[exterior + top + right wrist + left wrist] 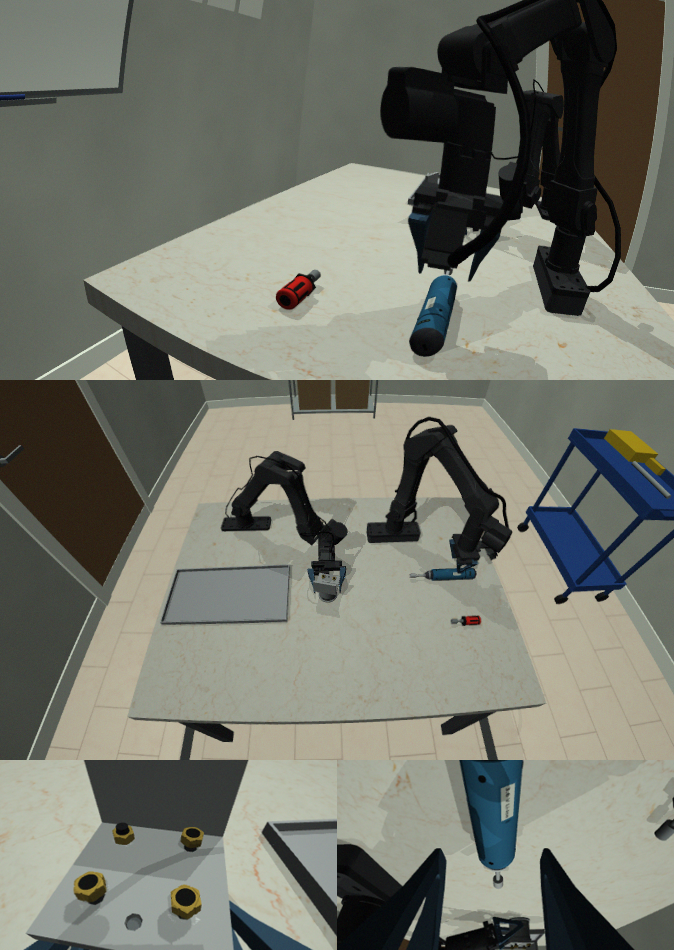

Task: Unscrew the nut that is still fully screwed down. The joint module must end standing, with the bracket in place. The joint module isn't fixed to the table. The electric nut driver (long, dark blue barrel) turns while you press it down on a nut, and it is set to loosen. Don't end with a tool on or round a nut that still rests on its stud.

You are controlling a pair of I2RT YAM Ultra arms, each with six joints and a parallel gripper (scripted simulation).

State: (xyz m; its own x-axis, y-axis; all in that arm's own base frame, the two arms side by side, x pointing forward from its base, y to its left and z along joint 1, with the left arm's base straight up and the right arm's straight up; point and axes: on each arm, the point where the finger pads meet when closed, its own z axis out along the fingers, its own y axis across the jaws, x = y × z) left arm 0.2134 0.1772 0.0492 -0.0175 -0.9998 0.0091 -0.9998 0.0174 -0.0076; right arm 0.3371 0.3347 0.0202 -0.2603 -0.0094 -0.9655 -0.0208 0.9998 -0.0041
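The joint module lies 1 cm above my right hand. Round my right hand: grey bracket 5 cm above; red-handled hand driver 7 cm ahead, 45 cm to the left, 1 cm below; shallow grey tray 4 cm ahead, 34 cm to the right, 2 cm below.
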